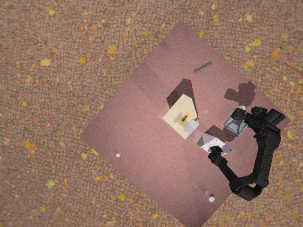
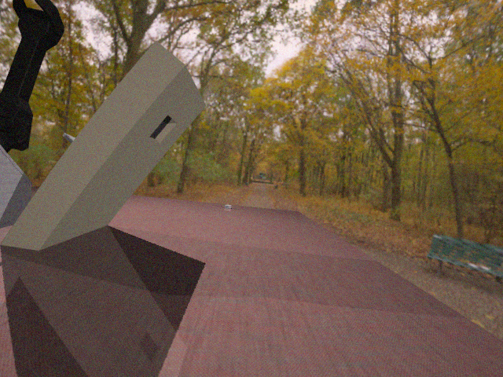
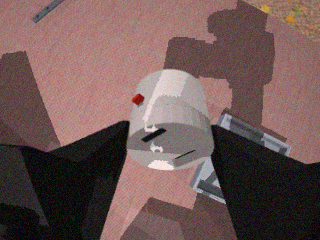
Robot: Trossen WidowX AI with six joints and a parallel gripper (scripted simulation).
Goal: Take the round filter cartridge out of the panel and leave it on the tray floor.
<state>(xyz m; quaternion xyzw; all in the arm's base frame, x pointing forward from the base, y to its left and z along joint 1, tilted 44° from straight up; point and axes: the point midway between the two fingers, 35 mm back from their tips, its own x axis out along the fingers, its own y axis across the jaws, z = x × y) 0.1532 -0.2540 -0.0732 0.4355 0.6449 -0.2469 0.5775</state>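
Right now the grey tray is 24 cm below my gripper tip, 17 cm behind it and 4 cm to the right of it. The rest, counted from my gripper tip: small white peg 85 cm to the left, 30 cm ahead, 25 cm below; service panel 29 cm to the left, 18 cm ahead, 8 cm below; white round filter cartridge right at my gripper tip.
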